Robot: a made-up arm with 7 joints. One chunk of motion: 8 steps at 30 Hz.
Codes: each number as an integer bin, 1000 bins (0 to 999) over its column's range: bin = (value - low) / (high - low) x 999, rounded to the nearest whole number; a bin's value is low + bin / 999 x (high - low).
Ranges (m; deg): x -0.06..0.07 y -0.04..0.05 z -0.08..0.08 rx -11..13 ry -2..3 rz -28..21
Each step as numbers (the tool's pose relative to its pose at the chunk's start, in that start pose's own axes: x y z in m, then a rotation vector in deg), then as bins.
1 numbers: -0.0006 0.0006 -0.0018 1.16 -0.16 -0.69
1 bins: 456 451 488 506 368 557
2 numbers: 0.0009 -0.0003 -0.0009 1.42 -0.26 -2.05
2 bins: 468 441 494 517 348 529
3 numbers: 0.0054 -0.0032 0.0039 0.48 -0.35 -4.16
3 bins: 503 408 524 478 330 486
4 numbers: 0.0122 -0.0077 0.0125 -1.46 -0.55 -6.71
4 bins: 555 359 578 397 290 434
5 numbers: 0.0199 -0.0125 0.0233 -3.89 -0.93 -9.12
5 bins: 614 305 645 296 214 385
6 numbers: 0.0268 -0.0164 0.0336 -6.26 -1.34 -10.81
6 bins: 667 262 709 197 132 350
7 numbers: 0.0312 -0.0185 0.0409 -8.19 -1.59 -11.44
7 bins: 701 239 755 117 82 338
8 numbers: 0.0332 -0.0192 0.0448 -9.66 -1.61 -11.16
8 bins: 716 231 779 56 78 343
